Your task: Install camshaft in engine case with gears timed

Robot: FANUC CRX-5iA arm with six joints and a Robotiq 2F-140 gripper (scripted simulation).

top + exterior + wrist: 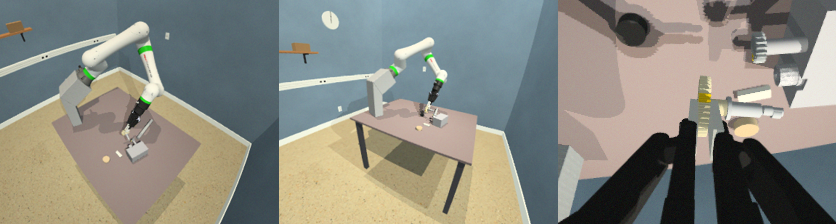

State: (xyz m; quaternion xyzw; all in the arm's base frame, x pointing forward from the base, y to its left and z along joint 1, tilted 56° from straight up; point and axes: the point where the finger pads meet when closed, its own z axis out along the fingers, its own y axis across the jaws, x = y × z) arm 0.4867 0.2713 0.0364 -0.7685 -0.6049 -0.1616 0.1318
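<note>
Now: the grey crank gear 6 cm ahead of my hand, 1 cm to the left of it and 10 cm below it. From my hand the other things lie so: grey bar (1 cm behind, 18 cm to the left, 14 cm below); then small black disc (9 cm behind, 1 cm to the left, 15 cm below); then white block (9 cm ahead, 15 cm to the right, 15 cm below).
</note>
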